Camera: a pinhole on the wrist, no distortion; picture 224 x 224 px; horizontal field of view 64.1 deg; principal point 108.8 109.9 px. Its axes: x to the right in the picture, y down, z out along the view. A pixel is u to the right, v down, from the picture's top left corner.
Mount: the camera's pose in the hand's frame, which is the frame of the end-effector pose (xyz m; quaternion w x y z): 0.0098 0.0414 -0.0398 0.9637 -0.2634 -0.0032 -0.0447
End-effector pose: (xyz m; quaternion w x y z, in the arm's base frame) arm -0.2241 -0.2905 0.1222 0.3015 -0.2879 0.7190 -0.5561
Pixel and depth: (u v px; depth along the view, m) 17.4 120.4 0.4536
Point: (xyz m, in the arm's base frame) 0.1378 -0.2717 -0.2257
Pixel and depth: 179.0 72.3 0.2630
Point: -0.1425 -0.4854 -0.0497
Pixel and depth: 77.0 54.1 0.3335
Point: 0.0252 -0.4106 -0.0547
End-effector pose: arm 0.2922 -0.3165 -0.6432 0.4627 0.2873 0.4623 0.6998
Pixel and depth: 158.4 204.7 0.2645
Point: 0.2398 -0.2219 -0.3328
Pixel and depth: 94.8 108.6 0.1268
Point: 0.3087 -0.3034 -0.5183
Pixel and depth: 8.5 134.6 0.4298
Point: 0.4975 -0.4512 -0.2161
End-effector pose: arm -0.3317 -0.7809 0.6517 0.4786 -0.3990 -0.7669 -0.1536
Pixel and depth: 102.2 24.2 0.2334
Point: -0.4146 -0.6075 0.5306
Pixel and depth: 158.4 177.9 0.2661
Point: -0.2440 -0.4862 0.6276
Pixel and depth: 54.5 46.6 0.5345
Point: -0.4842 -0.4346 0.2382
